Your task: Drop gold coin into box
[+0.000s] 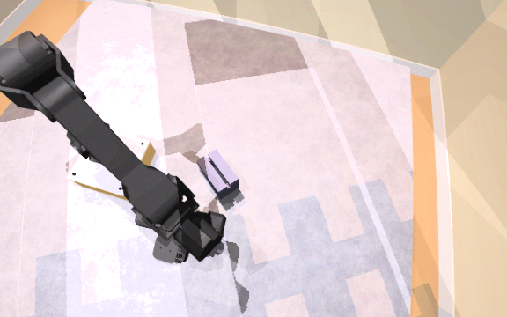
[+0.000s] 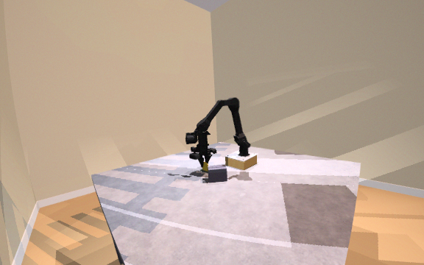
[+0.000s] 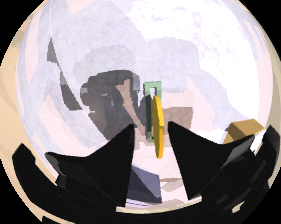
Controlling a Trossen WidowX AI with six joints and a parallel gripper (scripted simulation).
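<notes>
The gold coin is 1 cm behind my gripper tip.
</notes>
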